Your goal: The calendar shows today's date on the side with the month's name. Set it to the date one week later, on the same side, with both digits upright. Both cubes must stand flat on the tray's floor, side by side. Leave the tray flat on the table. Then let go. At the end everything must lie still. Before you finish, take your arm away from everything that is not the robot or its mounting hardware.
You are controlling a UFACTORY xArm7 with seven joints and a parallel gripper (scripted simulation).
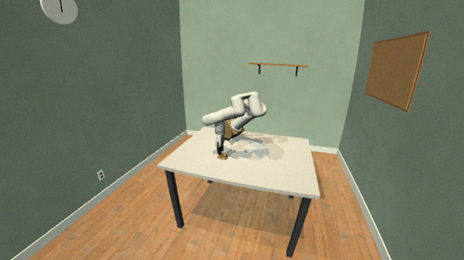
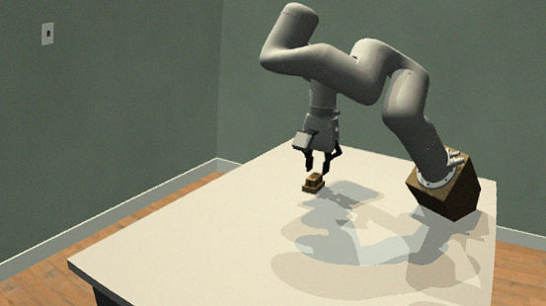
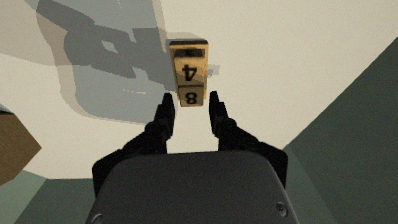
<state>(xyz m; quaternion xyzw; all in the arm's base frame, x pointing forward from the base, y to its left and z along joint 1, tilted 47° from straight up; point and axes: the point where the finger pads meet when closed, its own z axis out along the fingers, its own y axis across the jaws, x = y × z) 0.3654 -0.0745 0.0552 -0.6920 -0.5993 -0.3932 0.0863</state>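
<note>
My hand is 4 cm above the digit cube. Also, from my hand: wooden calendar tray (6 cm below, 2 cm to the left).
</note>
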